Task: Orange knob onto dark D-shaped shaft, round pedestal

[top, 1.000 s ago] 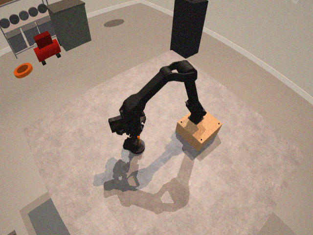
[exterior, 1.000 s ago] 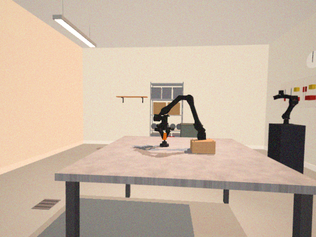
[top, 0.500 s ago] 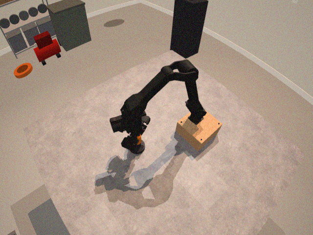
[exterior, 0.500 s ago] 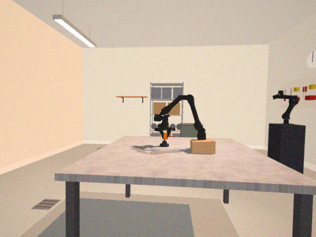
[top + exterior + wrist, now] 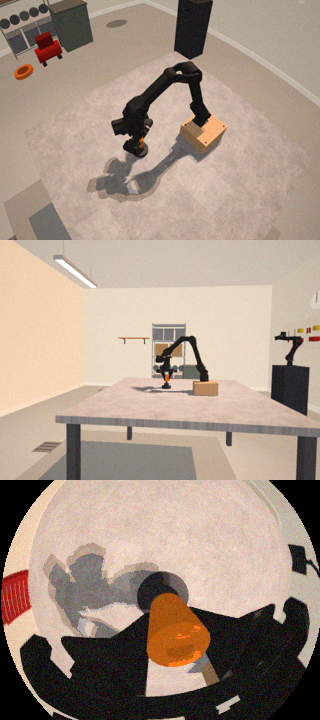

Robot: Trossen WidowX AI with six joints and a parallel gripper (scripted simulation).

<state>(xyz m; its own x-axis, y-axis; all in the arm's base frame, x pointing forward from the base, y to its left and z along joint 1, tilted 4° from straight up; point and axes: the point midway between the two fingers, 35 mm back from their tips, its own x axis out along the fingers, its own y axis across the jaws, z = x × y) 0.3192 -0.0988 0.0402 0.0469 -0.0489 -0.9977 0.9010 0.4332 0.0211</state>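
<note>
My gripper tip is now 20 mm below the orange knob. The rest, counted from my gripper tip: dark round pedestal: 40 mm below.
</note>
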